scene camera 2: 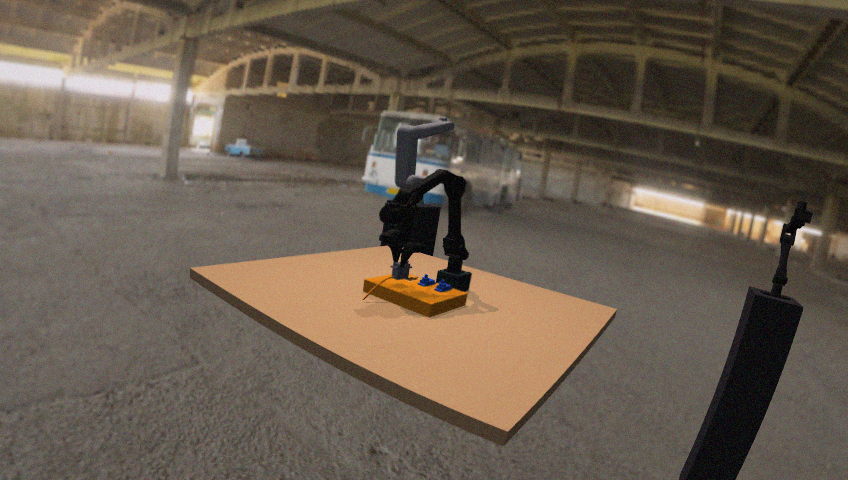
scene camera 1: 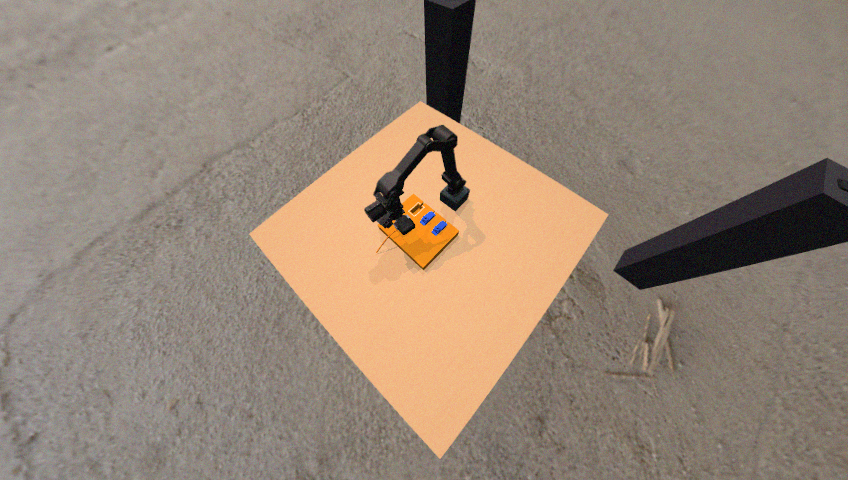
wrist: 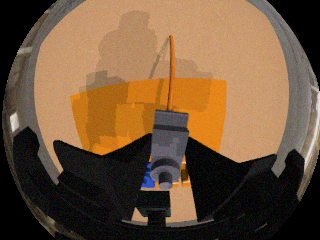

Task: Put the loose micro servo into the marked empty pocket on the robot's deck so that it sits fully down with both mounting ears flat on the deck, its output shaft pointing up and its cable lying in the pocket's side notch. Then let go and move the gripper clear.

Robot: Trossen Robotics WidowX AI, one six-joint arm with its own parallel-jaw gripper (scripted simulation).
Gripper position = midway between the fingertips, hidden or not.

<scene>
In view: my gripper (scene camera 2: pixel 398 265), a grey micro servo (wrist: pixel 170 135) and an orange robot deck (scene camera 2: pixel 423 300).
My gripper is seen too in the wrist view (wrist: pixel 168 139). The orange robot deck also shows in scene camera 1 (scene camera 1: pixel 422 246) and in the wrist view (wrist: pixel 106 118).
</scene>
